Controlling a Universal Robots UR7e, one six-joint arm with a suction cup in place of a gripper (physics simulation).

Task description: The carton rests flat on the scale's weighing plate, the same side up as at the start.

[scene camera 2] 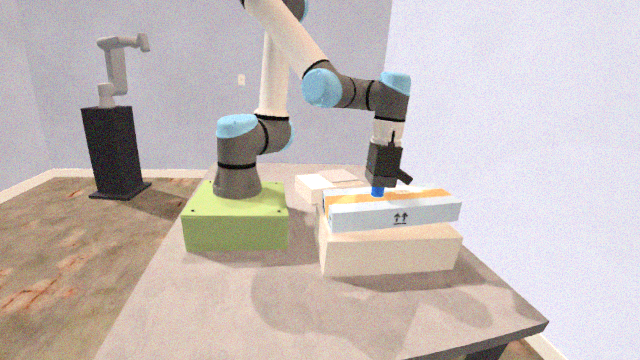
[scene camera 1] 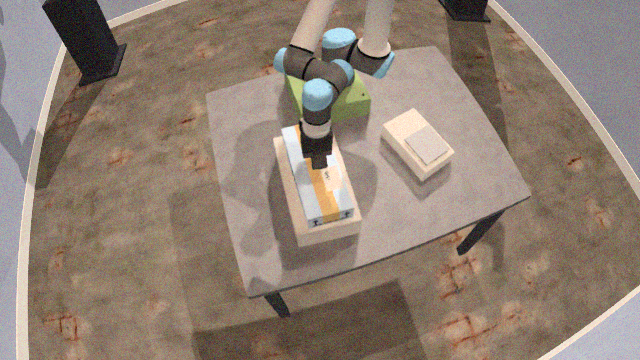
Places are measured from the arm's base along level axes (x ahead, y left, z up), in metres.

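Pixels of known places: hand, tool point: (scene camera 2: pixel 376 198); arm's base, link origin: (scene camera 2: pixel 237 190).
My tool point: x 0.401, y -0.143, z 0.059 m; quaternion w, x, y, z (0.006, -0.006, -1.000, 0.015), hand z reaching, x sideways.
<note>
For each thing: its top centre in the pictures, then the offset to it from my tool point. Level surfaces: height alone.
- carton, top centre: (scene camera 2: pixel 392 191) (scene camera 1: pixel 314 162) dy -0.008, dx +0.038, dz +0.028 m
- long beige block, top centre: (scene camera 2: pixel 386 219) (scene camera 1: pixel 314 176) dy -0.010, dx +0.034, dz -0.055 m
- scale, top centre: (scene camera 1: pixel 420 135) (scene camera 2: pixel 329 175) dy +0.394, dx -0.080, dz -0.081 m
- grey table, surface height: dz -0.159 m
The carton (scene camera 1: pixel 325 202) (scene camera 2: pixel 395 215), pale blue with an orange band, is over a long beige block (scene camera 1: pixel 330 235) (scene camera 2: pixel 390 255). Its printed arrows point up. In the scene camera 2 view it is slightly tilted, its right end raised a little off the block. My suction gripper (scene camera 1: pixel 317 145) (scene camera 2: pixel 377 191) has its blue cup against the carton's top, off centre towards the robot base, and holds it. The cup is hidden in the scene camera 1 view. The scale (scene camera 1: pixel 406 122) (scene camera 2: pixel 312 185) is a low beige box with a grey weighing plate (scene camera 1: pixel 426 145) (scene camera 2: pixel 339 176), with no carton on it.
The arm's green base box (scene camera 1: pixel 355 102) (scene camera 2: pixel 235 232) stands at the back of the grey table (scene camera 1: pixel 400 215) (scene camera 2: pixel 200 310). The scale stands apart from the beige block, with table between them. A black pedestal (scene camera 2: pixel 112 150) with another arm stands on the floor beyond.
</note>
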